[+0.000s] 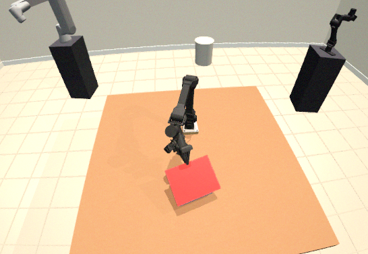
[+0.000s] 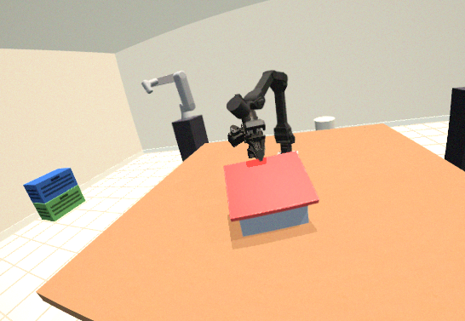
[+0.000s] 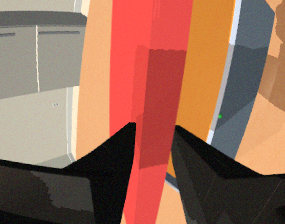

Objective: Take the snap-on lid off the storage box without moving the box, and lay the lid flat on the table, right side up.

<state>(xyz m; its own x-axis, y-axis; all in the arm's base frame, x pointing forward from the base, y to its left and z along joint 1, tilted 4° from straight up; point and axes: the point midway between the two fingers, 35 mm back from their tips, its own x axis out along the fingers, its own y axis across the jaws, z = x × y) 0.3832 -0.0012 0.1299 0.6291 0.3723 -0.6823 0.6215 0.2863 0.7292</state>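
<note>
Now: gripper tip 7 cm short of the red lid, 3 cm to the right of it and 3 cm above it. The rest, counted from my gripper tip: grey-blue storage box (11 cm below, 5 cm ahead, 3 cm to the left).
</note>
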